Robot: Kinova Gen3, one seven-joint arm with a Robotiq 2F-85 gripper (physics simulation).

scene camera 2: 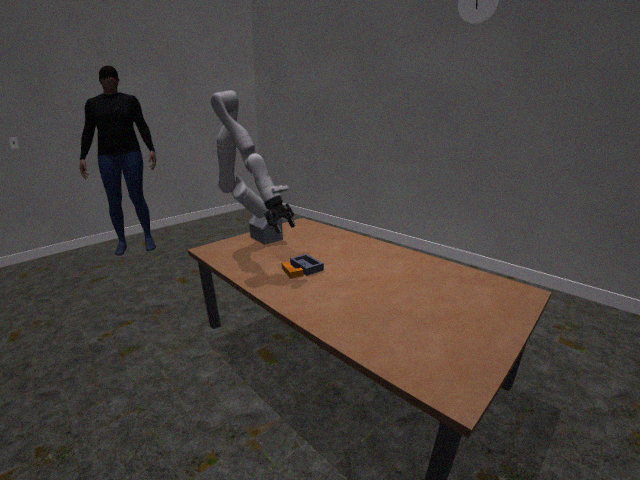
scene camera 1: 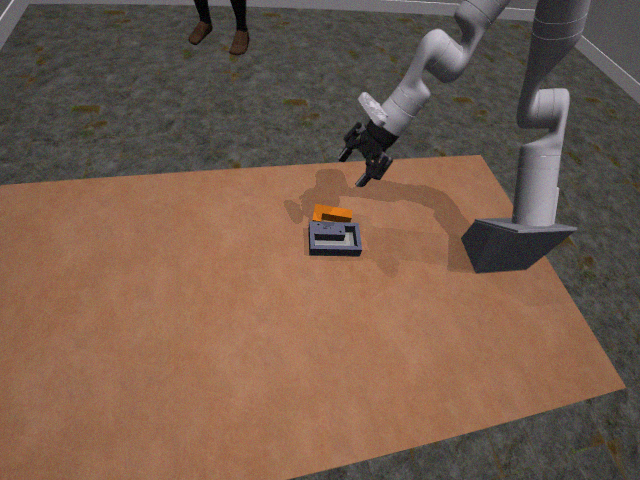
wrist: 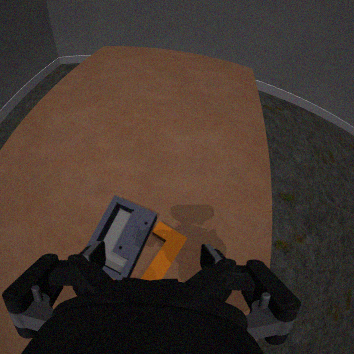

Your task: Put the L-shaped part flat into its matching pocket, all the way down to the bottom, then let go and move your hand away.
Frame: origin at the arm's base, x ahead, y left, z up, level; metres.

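Seen in the pictures: gripper, fingertip midpoint: (scene camera 2: 287, 230) (scene camera 1: 349, 173) (wrist: 152, 253); arm's base at its link origin: (scene camera 2: 263, 211) (scene camera 1: 531, 223).
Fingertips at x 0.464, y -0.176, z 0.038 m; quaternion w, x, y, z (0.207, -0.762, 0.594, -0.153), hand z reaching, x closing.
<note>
Pixels of each thing's middle, then the offset from my fingertips to it. "spot": a spot on its surface instead. Level surfaces: height alone.
- orange L-shaped part at the middle of its body: (wrist: 156, 255) (scene camera 1: 332, 218) (scene camera 2: 292, 269) 0.018 m ahead, 0.003 m left, 0.178 m down
- dark blue-grey block at the middle of its body: (wrist: 119, 238) (scene camera 1: 334, 238) (scene camera 2: 306, 264) 0.027 m ahead, 0.078 m left, 0.175 m down
- block's L-shaped pocket at a spot on its surface: (wrist: 117, 229) spot: 0.045 m ahead, 0.091 m left, 0.188 m down
- wooden table at its surface level: 0.193 m down
The orange L-shaped part (scene camera 1: 333, 209) (scene camera 2: 291, 268) (wrist: 172, 244) lies on the table just outside the dark blue-grey block (scene camera 1: 334, 252) (scene camera 2: 315, 269) (wrist: 136, 231), along its long side. It sits very close to the block; whether they touch, I cannot tell. The block's L-shaped pocket (wrist: 117, 229) has a pale floor that shows bare. My gripper (scene camera 1: 351, 171) (scene camera 2: 285, 227) (wrist: 152, 253) is open and empty, well above the table. In the wrist view its body hides the near end of the part and a near corner of the block.
The wooden table (scene camera 1: 206, 335) (scene camera 2: 413, 320) (wrist: 150, 125) carries both objects. The arm's dark base (scene camera 1: 509, 248) (scene camera 2: 265, 233) stands at the table's end. The table's far long edge in scene view 1 runs behind the part. A person (scene camera 2: 118, 124) stands on the floor beyond the table.
</note>
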